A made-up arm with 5 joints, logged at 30 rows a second.
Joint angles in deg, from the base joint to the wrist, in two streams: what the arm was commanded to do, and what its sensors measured. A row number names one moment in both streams.
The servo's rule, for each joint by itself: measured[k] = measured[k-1] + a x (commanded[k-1-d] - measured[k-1]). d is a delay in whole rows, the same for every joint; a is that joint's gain. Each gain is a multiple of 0.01, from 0.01 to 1. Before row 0 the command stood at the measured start. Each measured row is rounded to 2 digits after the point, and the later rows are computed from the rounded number. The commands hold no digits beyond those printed.
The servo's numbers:
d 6
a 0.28 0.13 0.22 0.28 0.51
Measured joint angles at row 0:
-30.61, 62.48, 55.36, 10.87, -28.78
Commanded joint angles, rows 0 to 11:
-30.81, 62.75, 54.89, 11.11, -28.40
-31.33, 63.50, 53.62, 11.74, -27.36
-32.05, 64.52, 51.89, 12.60, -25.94
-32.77, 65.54, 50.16, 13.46, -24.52
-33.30, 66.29, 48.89, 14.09, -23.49
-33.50, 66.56, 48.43, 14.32, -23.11
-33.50, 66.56, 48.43, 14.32, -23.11
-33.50, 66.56, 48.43, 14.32, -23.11
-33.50, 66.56, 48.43, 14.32, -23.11
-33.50, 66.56, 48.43, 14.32, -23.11
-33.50, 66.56, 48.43, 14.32, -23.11
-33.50, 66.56, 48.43, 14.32, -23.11
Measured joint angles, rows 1 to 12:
-30.61, 62.48, 55.36, 10.87, -28.78
-30.61, 62.48, 55.36, 10.87, -28.78
-30.61, 62.48, 55.36, 10.87, -28.78
-30.61, 62.48, 55.36, 10.87, -28.78
-30.61, 62.48, 55.36, 10.87, -28.78
-30.61, 62.48, 55.36, 10.87, -28.78
-30.67, 62.52, 55.26, 10.94, -28.59
-30.85, 62.65, 54.90, 11.16, -27.96
-31.19, 62.89, 54.24, 11.56, -26.93
-31.63, 63.23, 53.34, 12.09, -25.70
-32.10, 63.63, 52.36, 12.65, -24.57
-32.49, 64.01, 51.50, 13.12, -23.83

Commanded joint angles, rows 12 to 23:
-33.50, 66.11, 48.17, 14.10, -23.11
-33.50, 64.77, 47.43, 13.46, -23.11
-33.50, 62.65, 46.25, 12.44, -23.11
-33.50, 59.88, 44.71, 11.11, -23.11
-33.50, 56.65, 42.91, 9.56, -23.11
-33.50, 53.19, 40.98, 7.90, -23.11
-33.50, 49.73, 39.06, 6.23, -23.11
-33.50, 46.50, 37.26, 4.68, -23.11
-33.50, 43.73, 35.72, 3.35, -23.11
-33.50, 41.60, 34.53, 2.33, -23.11
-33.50, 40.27, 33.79, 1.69, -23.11
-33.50, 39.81, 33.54, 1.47, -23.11
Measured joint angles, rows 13 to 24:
-32.77, 64.34, 50.82, 13.46, -23.46
-32.97, 64.63, 50.29, 13.70, -23.28
-33.12, 64.88, 49.88, 13.87, -23.19
-33.23, 65.10, 49.56, 14.00, -23.15
-33.31, 65.29, 49.31, 14.09, -23.13
-33.36, 65.46, 49.12, 14.15, -23.12
-33.40, 65.54, 48.91, 14.14, -23.11
-33.43, 65.44, 48.58, 13.95, -23.11
-33.45, 65.08, 48.07, 13.53, -23.11
-33.46, 64.40, 47.33, 12.85, -23.11
-33.47, 63.39, 46.36, 11.93, -23.11
-33.48, 62.06, 45.18, 10.80, -23.11

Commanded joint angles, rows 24 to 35:
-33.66, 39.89, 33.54, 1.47, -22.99
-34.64, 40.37, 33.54, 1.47, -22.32
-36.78, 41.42, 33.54, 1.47, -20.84
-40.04, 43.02, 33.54, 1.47, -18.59
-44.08, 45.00, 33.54, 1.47, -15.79
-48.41, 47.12, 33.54, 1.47, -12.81
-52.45, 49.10, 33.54, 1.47, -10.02
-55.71, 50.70, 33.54, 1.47, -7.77
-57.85, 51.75, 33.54, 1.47, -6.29
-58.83, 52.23, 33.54, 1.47, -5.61
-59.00, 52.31, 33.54, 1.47, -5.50
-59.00, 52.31, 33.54, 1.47, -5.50
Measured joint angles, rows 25 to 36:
-33.49, 60.46, 43.83, 9.52, -23.11
-33.49, 58.65, 42.38, 8.16, -23.11
-33.49, 56.71, 40.91, 6.81, -23.11
-33.49, 54.75, 39.51, 5.56, -23.11
-33.49, 52.87, 38.25, 4.48, -23.11
-33.49, 51.17, 37.21, 3.64, -23.11
-33.54, 49.70, 36.40, 3.03, -23.05
-33.85, 48.49, 35.77, 2.59, -22.68
-34.67, 47.57, 35.28, 2.28, -21.74
-36.17, 46.98, 34.90, 2.05, -20.13
-38.38, 46.72, 34.60, 1.89, -17.92
-41.19, 46.77, 34.37, 1.77, -15.31

